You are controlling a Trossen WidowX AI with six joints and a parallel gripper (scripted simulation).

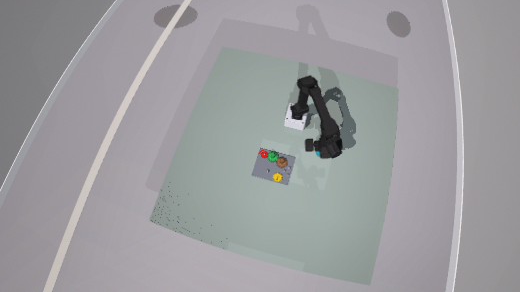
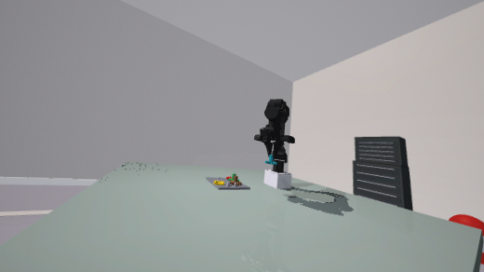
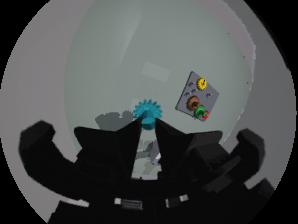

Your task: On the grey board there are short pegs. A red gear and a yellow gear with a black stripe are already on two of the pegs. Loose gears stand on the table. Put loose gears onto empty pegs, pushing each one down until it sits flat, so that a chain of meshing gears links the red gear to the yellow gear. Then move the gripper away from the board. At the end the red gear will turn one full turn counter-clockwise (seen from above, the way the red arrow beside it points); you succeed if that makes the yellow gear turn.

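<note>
The yellow gear is 130 mm ahead of my gripper tip, 210 mm to the right of it and 150 mm below it. Round my gripper tip: brown gear 40 mm ahead, 200 mm to the right, 150 mm below; green gear 20 mm ahead, 250 mm to the right, 150 mm below; teal gear 10 mm below.
</note>
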